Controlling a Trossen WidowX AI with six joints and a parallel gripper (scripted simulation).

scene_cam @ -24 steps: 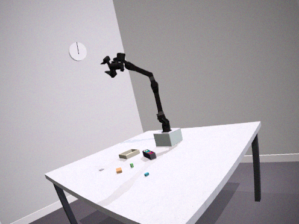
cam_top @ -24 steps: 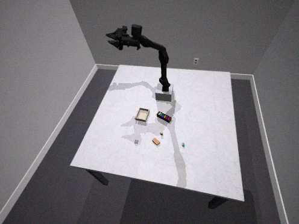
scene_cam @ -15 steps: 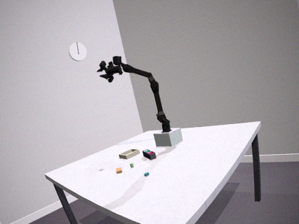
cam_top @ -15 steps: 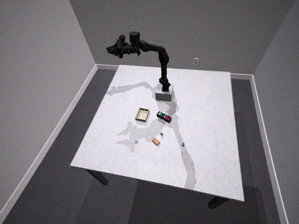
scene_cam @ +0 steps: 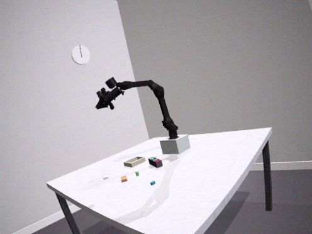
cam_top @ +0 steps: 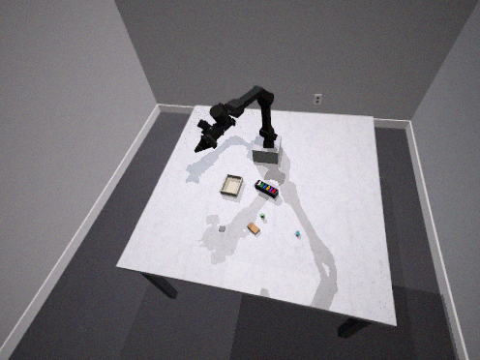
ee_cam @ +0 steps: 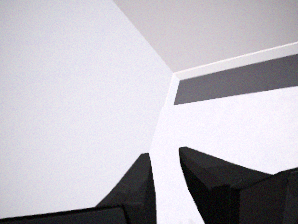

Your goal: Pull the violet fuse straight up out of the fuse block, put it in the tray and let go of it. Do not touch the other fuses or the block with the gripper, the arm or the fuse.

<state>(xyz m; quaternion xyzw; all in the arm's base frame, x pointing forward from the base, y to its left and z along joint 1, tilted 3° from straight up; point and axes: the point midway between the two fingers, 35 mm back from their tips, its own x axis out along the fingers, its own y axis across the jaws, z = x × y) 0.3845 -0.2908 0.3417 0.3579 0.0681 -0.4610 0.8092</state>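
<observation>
Now: gripper tip 10 cm past the violet fuse, 33 cm to the right of it and 43 cm above it. Round my gripper tip: cream tray: 14 cm behind, 10 cm to the left, 45 cm below; then green piece: 6 cm ahead, 29 cm to the left, 44 cm below; then grey piece: 14 cm ahead, 8 cm to the left, 45 cm below.
</observation>
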